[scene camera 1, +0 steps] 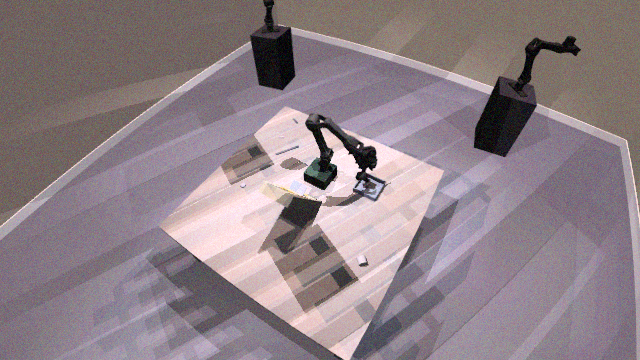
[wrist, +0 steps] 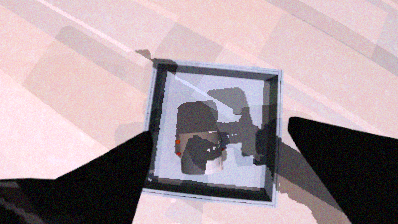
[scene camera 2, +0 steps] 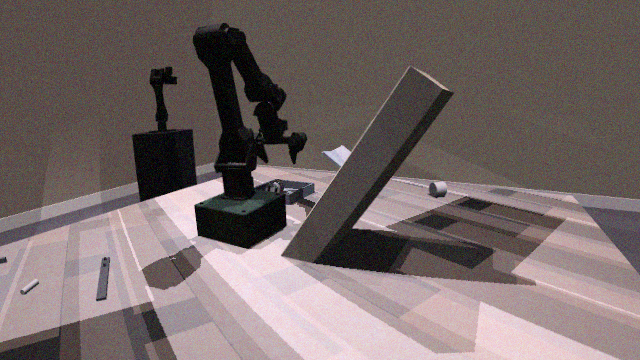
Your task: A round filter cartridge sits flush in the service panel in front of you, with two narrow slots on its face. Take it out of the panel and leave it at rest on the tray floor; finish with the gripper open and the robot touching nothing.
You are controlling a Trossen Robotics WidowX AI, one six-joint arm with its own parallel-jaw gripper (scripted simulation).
The same spot on a service panel: (scene camera 1: 281, 194) is (scene camera 2: 429, 76).
